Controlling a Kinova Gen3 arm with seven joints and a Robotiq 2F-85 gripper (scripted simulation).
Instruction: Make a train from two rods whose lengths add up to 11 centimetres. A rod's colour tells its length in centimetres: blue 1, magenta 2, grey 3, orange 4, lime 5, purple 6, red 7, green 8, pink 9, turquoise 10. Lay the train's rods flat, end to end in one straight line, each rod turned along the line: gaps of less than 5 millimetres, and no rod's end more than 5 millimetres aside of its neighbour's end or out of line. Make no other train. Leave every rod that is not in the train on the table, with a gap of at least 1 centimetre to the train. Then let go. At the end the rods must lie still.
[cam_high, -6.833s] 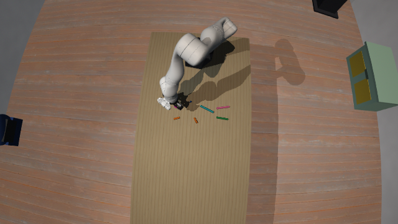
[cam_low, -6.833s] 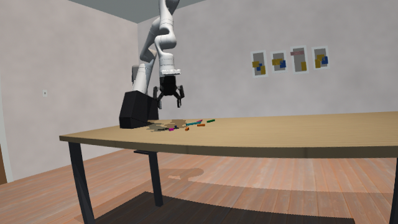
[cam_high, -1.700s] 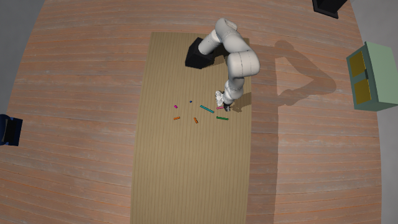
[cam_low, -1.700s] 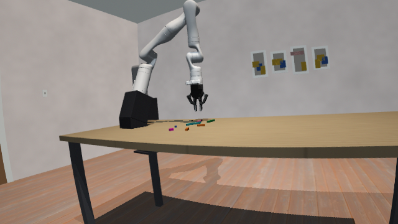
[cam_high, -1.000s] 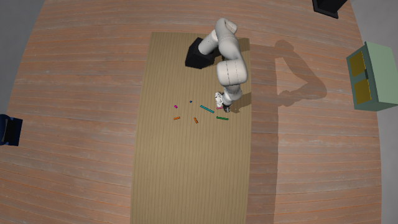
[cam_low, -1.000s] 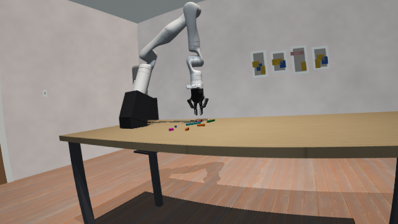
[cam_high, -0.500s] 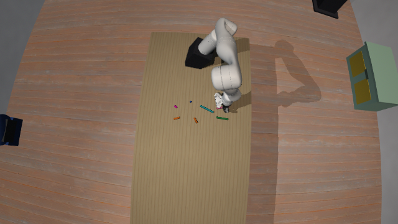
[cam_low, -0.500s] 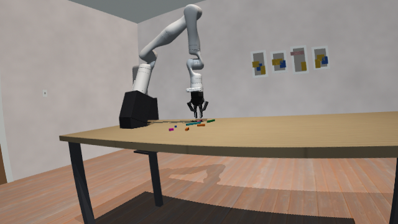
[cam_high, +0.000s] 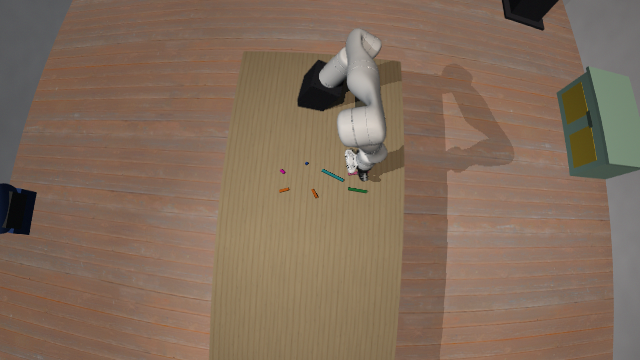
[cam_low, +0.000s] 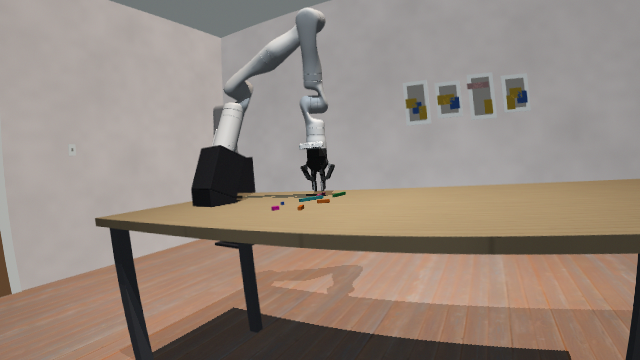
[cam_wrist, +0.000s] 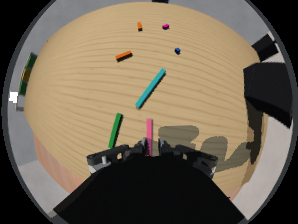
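The pink rod lies 3 cm below my hand and 1 cm ahead of it. The rest, counted from my hand: turquoise rod 11 cm to the right, 4 cm ahead, 3 cm below; green rod 8 cm ahead, 3 cm below, 1 cm to the left; blue rod 22 cm to the right, 3 cm below.
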